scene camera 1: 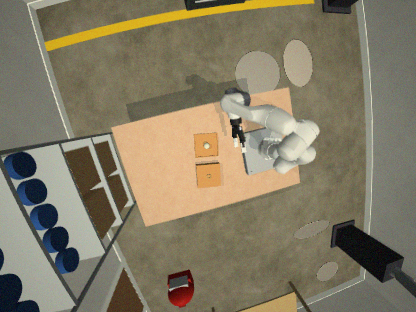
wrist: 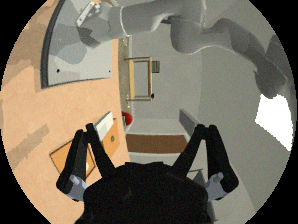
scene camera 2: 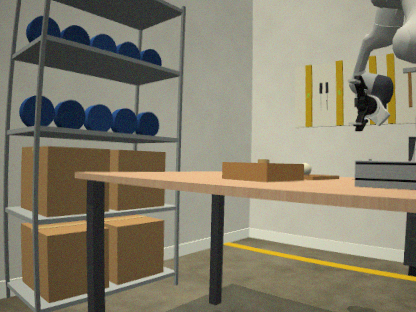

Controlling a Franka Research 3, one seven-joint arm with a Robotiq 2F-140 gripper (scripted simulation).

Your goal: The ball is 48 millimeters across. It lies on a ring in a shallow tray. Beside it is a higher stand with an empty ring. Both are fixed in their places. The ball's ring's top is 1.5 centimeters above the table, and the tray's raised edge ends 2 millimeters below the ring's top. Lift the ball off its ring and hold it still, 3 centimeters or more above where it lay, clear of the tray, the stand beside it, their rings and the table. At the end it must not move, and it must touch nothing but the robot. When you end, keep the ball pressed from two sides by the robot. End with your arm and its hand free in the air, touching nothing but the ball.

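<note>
Stand in the pictures, my gripper too. Gripper also in the wrist view.
</note>
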